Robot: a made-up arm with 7 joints. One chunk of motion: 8 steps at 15 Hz.
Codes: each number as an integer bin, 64 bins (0 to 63) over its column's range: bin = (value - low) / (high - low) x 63, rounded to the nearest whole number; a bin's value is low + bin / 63 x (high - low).
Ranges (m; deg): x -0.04..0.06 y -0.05..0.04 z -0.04..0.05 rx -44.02..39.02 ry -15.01..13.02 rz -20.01..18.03
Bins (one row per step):
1: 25 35 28 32 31 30
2: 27 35 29 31 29 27
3: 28 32 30 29 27 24
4: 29 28 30 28 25 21
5: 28 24 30 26 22 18
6: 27 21 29 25 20 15
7: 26 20 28 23 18 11
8: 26 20 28 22 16 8
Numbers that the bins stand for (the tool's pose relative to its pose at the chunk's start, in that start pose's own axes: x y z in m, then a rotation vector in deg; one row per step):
1: -0.0003 0.0000 0.0000 -1.84 -1.22 -1.90
2: 0.0029 0.0000 0.0014 -3.16 -2.11 -3.71
3: 0.0044 -0.0043 0.0029 -5.80 -3.00 -5.52
4: 0.0060 -0.0100 0.0029 -7.11 -3.89 -7.33
5: 0.0044 -0.0157 0.0029 -9.75 -5.22 -9.14
6: 0.0029 -0.0200 0.0014 -11.07 -6.11 -10.95
7: 0.0013 -0.0214 0.0000 -13.70 -7.00 -13.37
8: 0.0013 -0.0214 0.0000 -15.02 -7.89 -15.18

